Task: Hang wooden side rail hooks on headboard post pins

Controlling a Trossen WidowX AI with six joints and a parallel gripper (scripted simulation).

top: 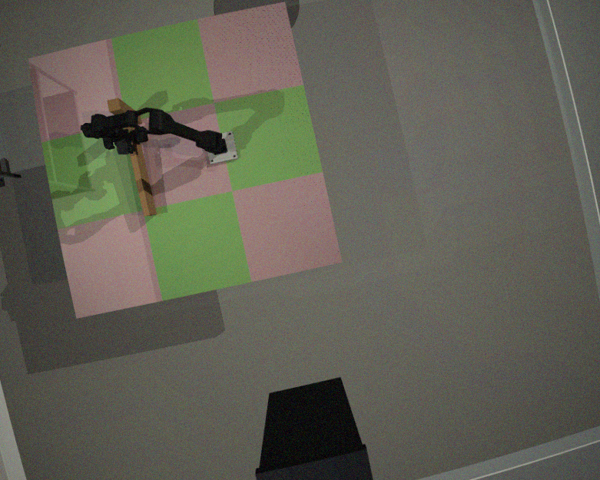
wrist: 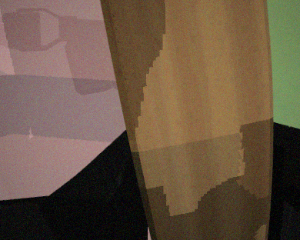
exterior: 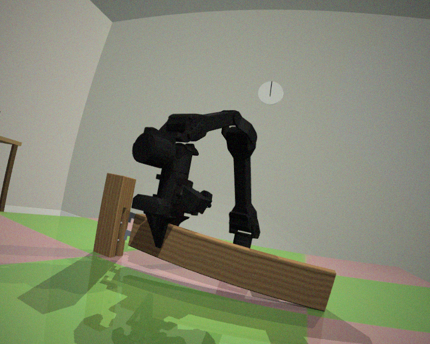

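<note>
My gripper tip is now 13 cm to the left of the headboard post and 4 cm below it.
</note>
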